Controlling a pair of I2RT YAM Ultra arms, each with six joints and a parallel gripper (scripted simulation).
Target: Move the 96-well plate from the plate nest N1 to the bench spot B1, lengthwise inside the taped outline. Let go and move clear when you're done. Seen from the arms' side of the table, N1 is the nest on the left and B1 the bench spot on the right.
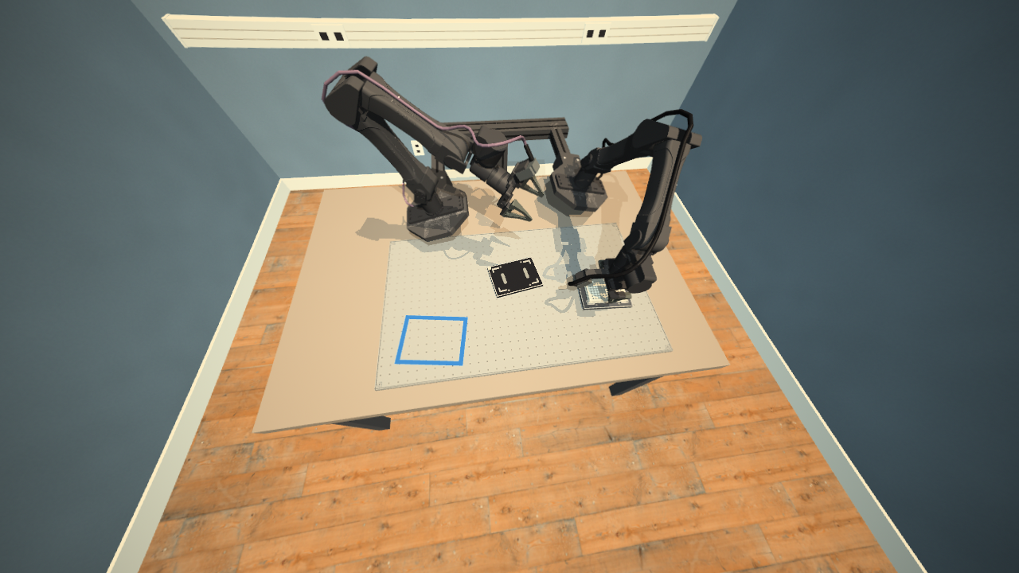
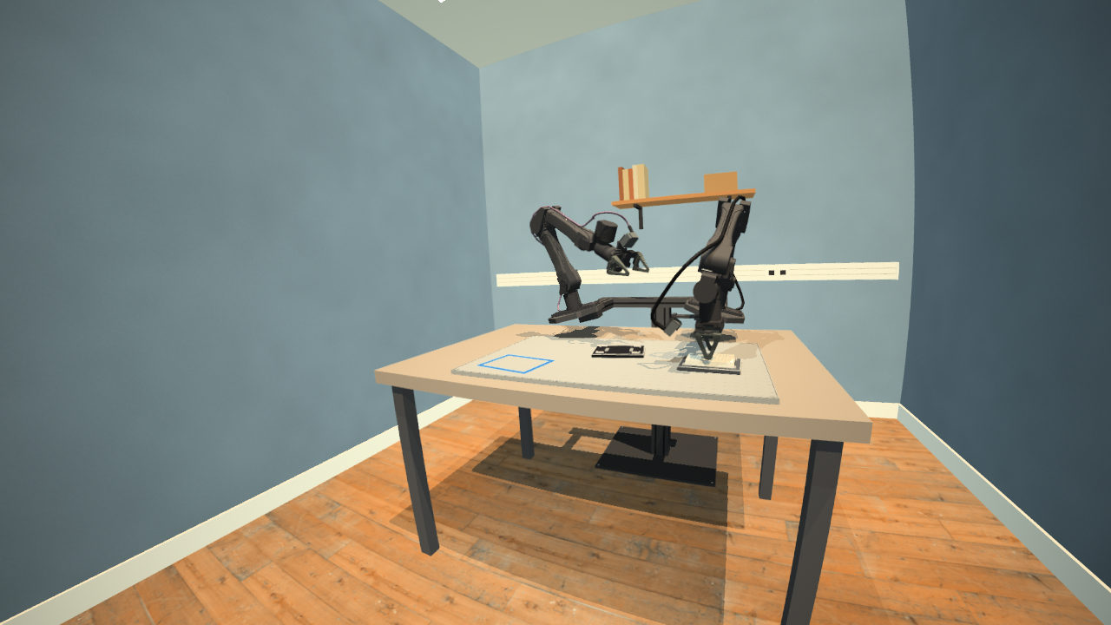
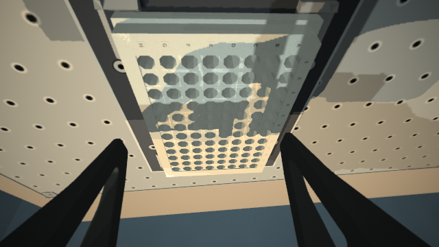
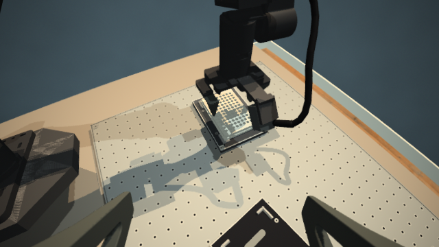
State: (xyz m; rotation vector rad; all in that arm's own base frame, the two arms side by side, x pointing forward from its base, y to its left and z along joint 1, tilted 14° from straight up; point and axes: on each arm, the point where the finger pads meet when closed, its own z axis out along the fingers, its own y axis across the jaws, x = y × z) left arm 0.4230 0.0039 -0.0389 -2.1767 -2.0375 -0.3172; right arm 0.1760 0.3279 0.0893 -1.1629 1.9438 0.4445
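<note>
Right now the 96-well plate is 2 cm below my left hand and 1 cm behind it. From my left hand the other things lie so: black plate nest 27 cm to the right, 14 cm behind, 4 cm below.
</note>
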